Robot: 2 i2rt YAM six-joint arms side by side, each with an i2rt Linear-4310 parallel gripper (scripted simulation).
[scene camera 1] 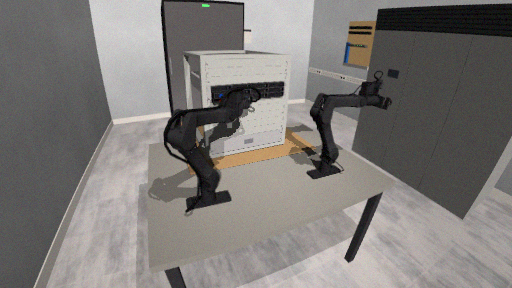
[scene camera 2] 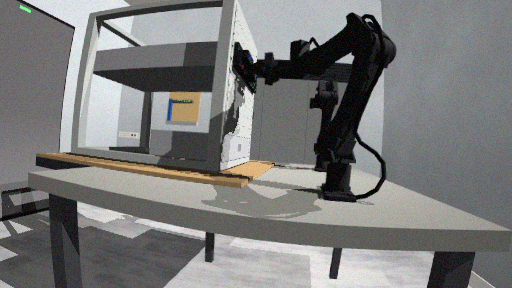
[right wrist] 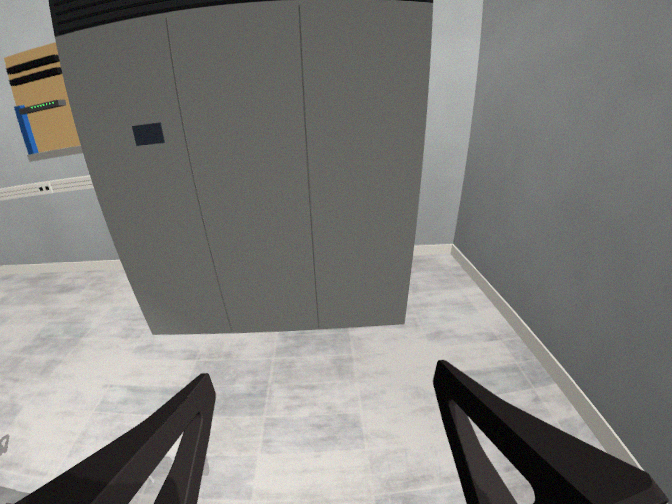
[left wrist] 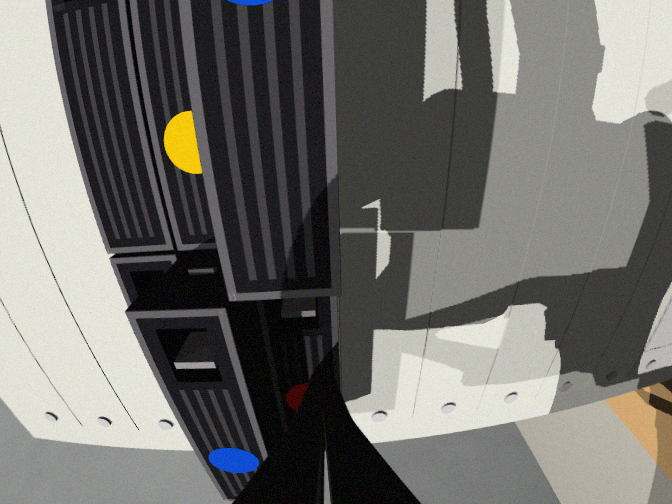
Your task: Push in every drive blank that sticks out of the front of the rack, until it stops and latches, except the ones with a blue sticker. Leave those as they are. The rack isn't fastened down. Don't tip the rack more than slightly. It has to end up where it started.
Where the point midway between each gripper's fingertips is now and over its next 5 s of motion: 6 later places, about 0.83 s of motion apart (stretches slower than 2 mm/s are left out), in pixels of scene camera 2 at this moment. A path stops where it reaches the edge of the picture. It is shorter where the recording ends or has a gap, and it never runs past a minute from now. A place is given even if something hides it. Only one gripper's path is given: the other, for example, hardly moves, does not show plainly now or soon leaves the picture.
My left gripper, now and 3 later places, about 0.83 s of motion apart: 243,68; 241,68; 246,68; 269,68
